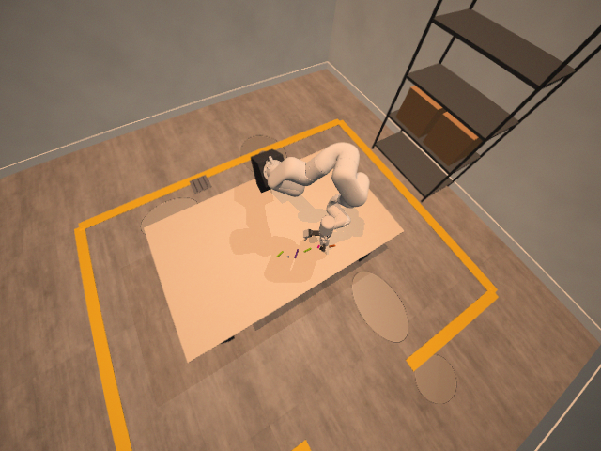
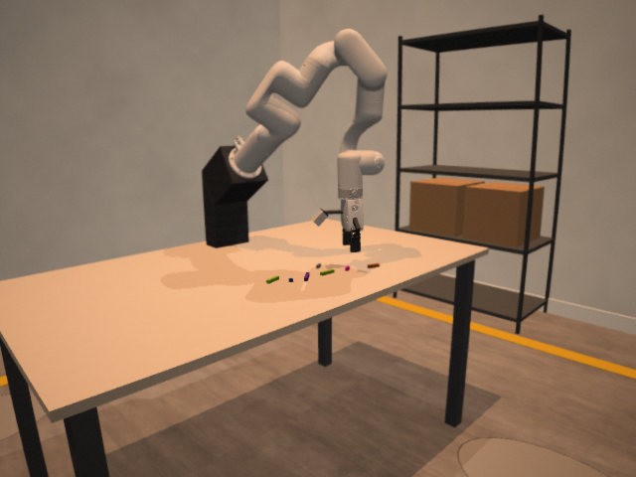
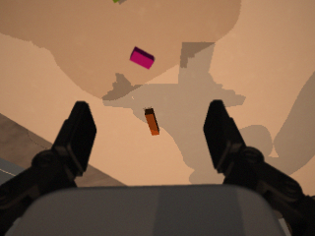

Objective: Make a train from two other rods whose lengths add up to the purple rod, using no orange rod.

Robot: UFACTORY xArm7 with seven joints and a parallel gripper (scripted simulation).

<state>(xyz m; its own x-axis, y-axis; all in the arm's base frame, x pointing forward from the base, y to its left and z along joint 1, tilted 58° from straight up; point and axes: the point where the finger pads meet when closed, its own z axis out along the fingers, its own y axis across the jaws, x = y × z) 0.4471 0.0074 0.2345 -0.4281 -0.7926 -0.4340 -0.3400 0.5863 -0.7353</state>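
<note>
Right now my hand is 110 mm past the small blue rod, 190 mm to the left of it and 70 mm above it. Also, from my hand: orange rod: 60 mm ahead, 50 mm to the left, 70 mm below; then grey rod: 100 mm behind, 30 mm to the right, 70 mm below; then magenta rod: 10 mm behind, 10 mm to the right, 70 mm below.
</note>
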